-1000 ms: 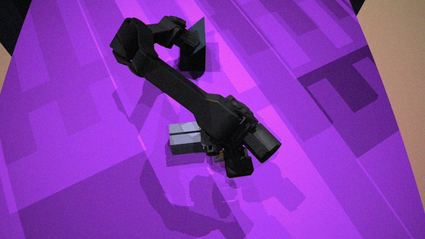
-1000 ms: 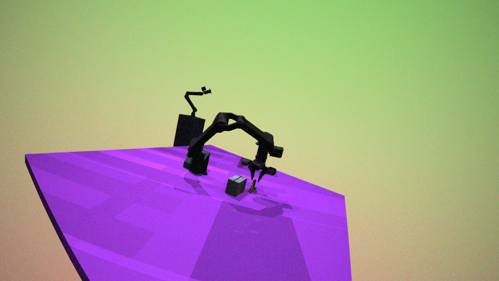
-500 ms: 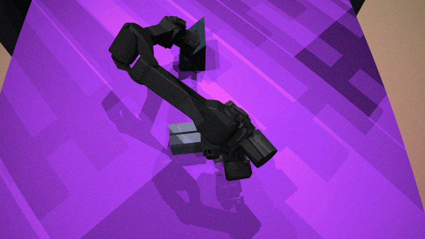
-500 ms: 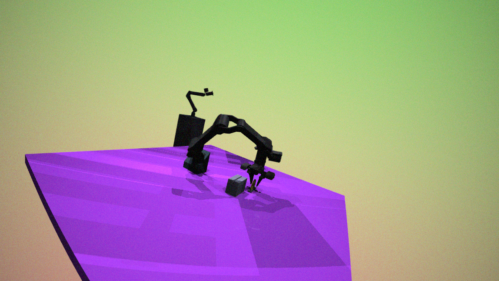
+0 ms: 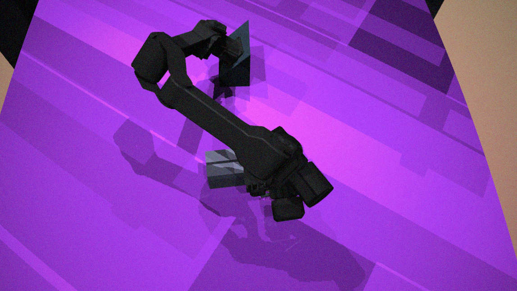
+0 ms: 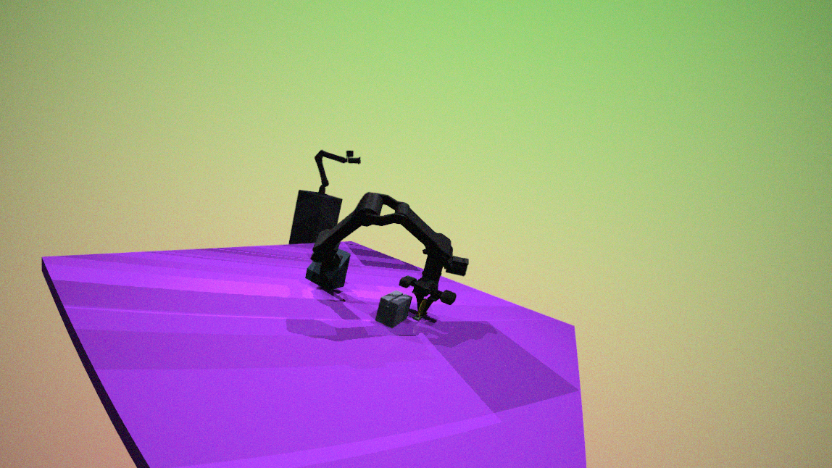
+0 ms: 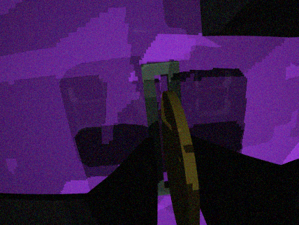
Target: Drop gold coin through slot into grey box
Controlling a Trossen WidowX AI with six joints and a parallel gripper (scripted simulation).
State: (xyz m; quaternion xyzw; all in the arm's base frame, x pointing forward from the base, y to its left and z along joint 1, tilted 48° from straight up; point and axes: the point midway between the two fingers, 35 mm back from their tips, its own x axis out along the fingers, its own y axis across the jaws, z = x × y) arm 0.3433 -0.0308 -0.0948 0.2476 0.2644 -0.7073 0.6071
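My gripper tip is now 2 cm below the gold coin.
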